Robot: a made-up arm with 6 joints. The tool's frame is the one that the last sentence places. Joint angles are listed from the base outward.
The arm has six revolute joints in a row. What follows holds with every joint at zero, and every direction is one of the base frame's.
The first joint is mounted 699 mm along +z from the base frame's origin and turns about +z.
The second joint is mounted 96 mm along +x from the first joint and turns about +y.
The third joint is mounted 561 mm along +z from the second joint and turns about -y.
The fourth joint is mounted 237 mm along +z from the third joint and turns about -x.
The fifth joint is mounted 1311 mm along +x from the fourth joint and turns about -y.
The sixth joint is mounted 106 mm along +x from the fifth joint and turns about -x.
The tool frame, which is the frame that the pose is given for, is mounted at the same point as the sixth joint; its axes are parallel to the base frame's.
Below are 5 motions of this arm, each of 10 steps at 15 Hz.
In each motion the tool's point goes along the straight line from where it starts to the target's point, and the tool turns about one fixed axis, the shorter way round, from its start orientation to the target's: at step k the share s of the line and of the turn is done. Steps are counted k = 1, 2, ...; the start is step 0. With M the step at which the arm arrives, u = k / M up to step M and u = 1 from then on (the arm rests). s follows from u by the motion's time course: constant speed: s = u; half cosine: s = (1 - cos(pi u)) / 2; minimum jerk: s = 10 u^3 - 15 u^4 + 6 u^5.
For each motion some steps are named. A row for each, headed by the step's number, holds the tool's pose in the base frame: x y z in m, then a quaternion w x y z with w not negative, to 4 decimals.
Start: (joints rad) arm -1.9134 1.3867 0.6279 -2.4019 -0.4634 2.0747
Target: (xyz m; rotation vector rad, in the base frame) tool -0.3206 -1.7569 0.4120 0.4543 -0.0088 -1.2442
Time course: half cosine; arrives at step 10
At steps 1, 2, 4, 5, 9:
1: -0.5864 -1.7577 0.0411 0.6375 0.3039 -0.0451 -0.7065
2: -0.5670 -1.7577 0.0681 0.6497 0.2976 -0.0421 -0.6983
4: -0.4989 -1.7575 0.1632 0.6911 0.2748 -0.0317 -0.6677
5: -0.4568 -1.7573 0.2219 0.7156 0.2602 -0.0252 -0.6477
9: -0.3273 -1.7569 0.4027 0.7852 0.2134 -0.0051 -0.5812

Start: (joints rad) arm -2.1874 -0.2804 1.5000 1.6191 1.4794 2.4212
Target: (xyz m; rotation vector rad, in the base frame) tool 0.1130 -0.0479 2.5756 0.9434 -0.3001 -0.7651
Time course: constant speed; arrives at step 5
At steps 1, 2, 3, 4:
1: 0.3509 0.3077 2.5004 0.9032 0.2689 -0.1291 -0.3087
2: 0.2914 0.2188 2.5192 0.8834 0.3134 -0.1325 -0.3223
3: 0.2319 0.1299 2.5380 0.8613 0.3570 -0.1355 -0.3351
4: 0.1725 0.0410 2.5568 0.8370 0.3998 -0.1381 -0.3470

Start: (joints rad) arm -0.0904 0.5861 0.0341 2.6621 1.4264 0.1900
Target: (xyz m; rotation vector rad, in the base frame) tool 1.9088 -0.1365 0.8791 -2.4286 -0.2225 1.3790
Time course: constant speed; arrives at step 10
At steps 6, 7, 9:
6: 1.7888 -0.1208 0.7648 0.1855 -0.7529 -0.1104 0.6218
7: 1.8188 -0.1247 0.7934 0.1819 -0.7805 -0.1026 0.5892
9: 1.8788 -0.1326 0.8505 0.1737 -0.8313 -0.0866 0.5208

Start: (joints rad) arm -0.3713 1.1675 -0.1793 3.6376 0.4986 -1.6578
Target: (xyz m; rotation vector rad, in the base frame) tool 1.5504 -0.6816 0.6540 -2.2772 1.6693 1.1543
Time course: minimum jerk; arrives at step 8
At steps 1, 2, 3, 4, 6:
1: 1.0354 -0.4299 -0.3901 0.3806 -0.4638 0.5966 0.5331
2: 1.0812 -0.4522 -0.2973 0.3532 -0.4941 0.5974 0.5237
3: 1.1710 -0.4962 -0.1151 0.2976 -0.5509 0.5961 0.5025
4: 1.2887 -0.5537 0.1234 0.2219 -0.6197 0.5883 0.4698
6: 1.4962 -0.6551 0.5442 0.0827 -0.7229 0.5580 0.3990

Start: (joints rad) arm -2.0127 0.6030 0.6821 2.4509 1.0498 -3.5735
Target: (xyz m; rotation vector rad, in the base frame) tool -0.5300 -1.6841 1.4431 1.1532 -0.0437 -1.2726
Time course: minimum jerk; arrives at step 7
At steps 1, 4, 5, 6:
1: -0.6960 -1.6180 1.4346 0.4767 0.6373 -0.1339 -0.5905
4: -0.5925 -1.6592 1.4399 0.5909 0.5610 -0.0630 -0.5763
5: -0.5546 -1.6743 1.4418 0.6294 0.5296 -0.0365 -0.5675
6: -0.5340 -1.6825 1.4429 0.6494 0.5117 -0.0220 -0.5620

